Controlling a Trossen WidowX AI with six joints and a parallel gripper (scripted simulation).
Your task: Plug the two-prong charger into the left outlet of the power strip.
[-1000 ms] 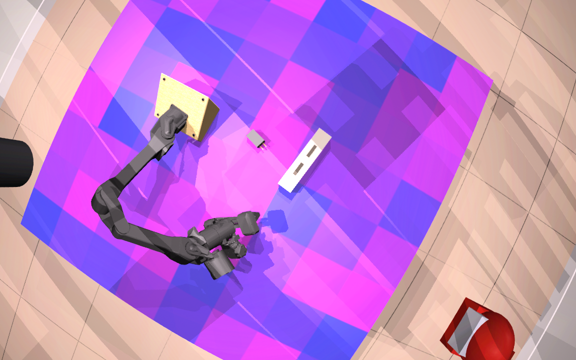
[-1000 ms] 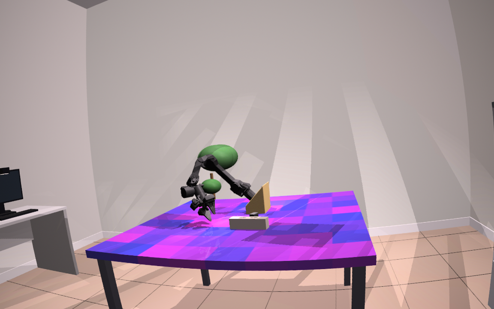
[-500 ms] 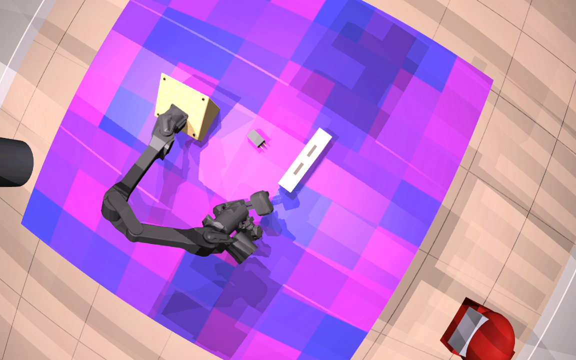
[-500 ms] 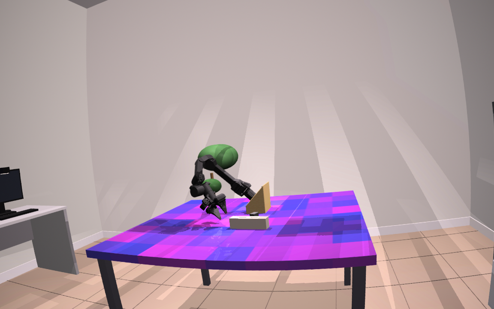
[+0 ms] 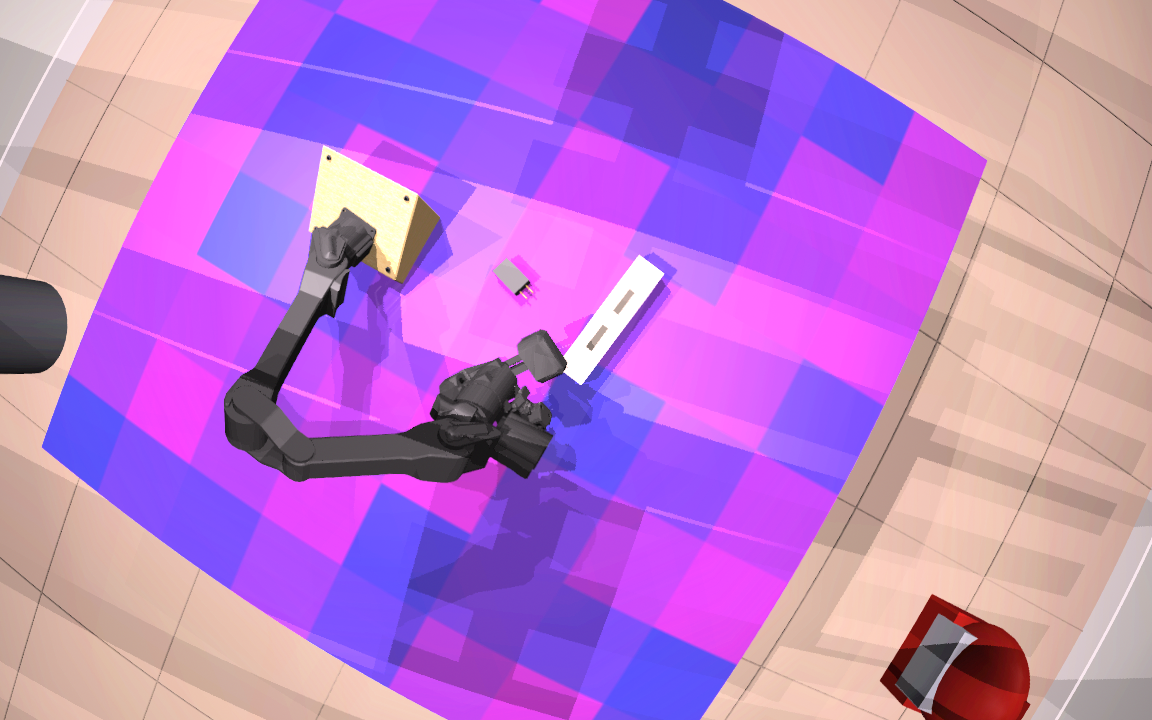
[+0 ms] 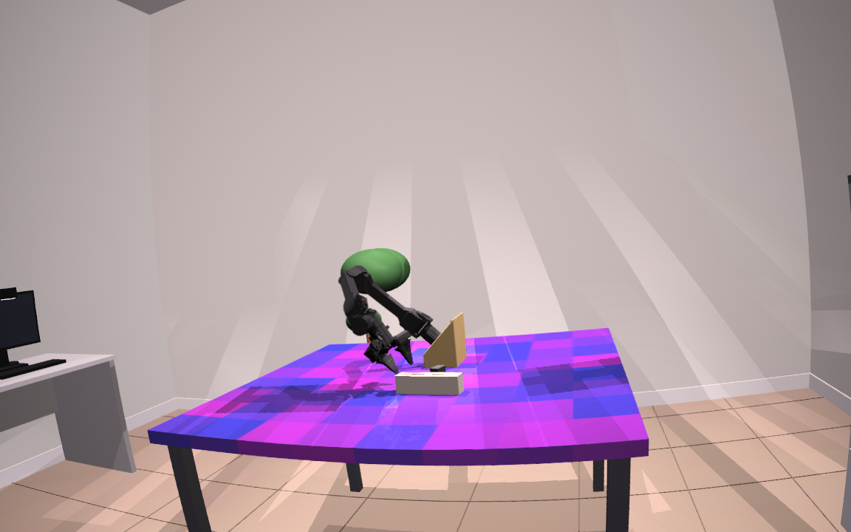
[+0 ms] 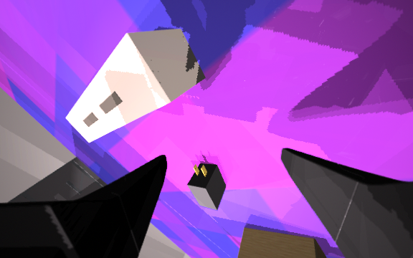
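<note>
My gripper tip is 60 mm past the two-prong charger, 80 mm to the right of it and 30 mm above it.
</note>
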